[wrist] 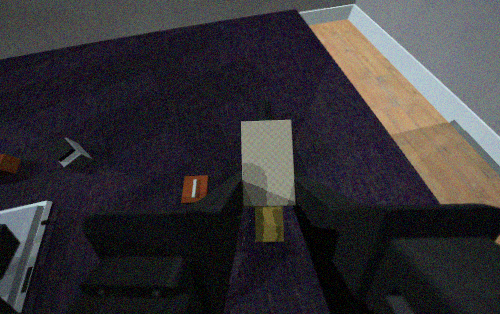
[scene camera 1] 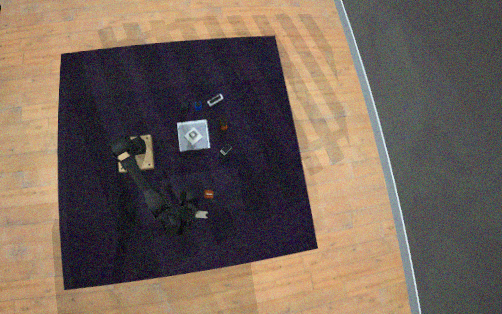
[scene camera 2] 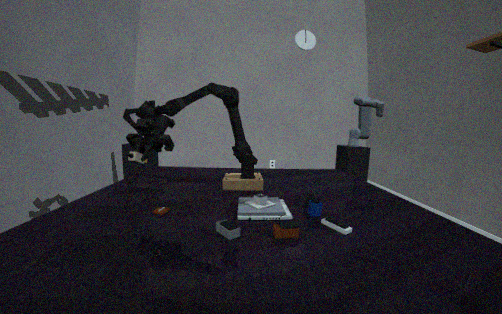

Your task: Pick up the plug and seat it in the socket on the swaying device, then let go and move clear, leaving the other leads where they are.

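A cream plug (scene camera 1: 201, 215) (scene camera 2: 137, 157) (wrist: 267, 155) with a yellow end (wrist: 269, 225) is between the fingers of my gripper (wrist: 266, 176). The gripper is shut on it and holds it well above the dark mat, away from the device. The device (scene camera 1: 183, 146) (scene camera 2: 245, 212) (wrist: 34, 245) is a grey slab on a white base near the middle of the mat. A pale diamond-shaped plate with a small grey block, seemingly the socket (scene camera 1: 193, 135) (scene camera 2: 259, 197), sits on top. Part of the device shows at the left edge of the wrist view.
An orange block with a white bar (scene camera 1: 209, 194) (scene camera 2: 161, 210) (wrist: 195, 189) lies near the gripper. Around the device are a grey block (scene camera 1: 226, 150) (scene camera 2: 228, 229) (wrist: 75, 152), an orange-and-black block (scene camera 1: 224, 126) (scene camera 2: 286, 231) (wrist: 9, 163), a blue block (scene camera 1: 198, 105) (scene camera 2: 314, 208) and a white bar (scene camera 1: 209, 103) (scene camera 2: 339, 228).
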